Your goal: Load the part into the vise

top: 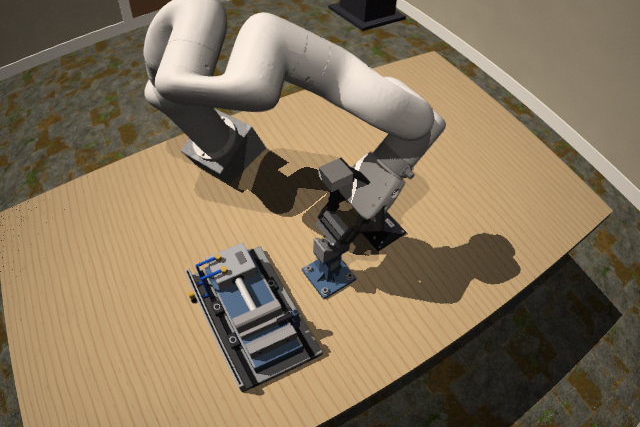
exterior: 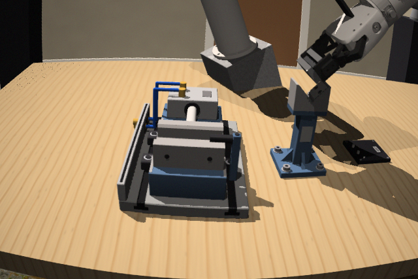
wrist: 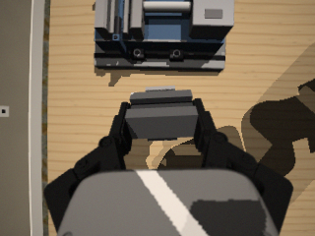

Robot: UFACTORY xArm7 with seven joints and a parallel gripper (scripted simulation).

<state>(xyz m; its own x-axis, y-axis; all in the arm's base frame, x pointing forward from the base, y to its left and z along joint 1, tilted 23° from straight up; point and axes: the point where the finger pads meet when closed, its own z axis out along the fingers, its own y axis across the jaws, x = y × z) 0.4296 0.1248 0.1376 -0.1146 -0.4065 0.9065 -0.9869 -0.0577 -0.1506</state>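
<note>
My gripper is now 14 cm above the blue stand and 1 cm to the left of it. From my hand the other things lie so: work stop 17 cm to the right, 11 cm below, 7 cm ahead; part 1 cm to the right; blue base 19 cm below, 1 cm to the right.
</note>
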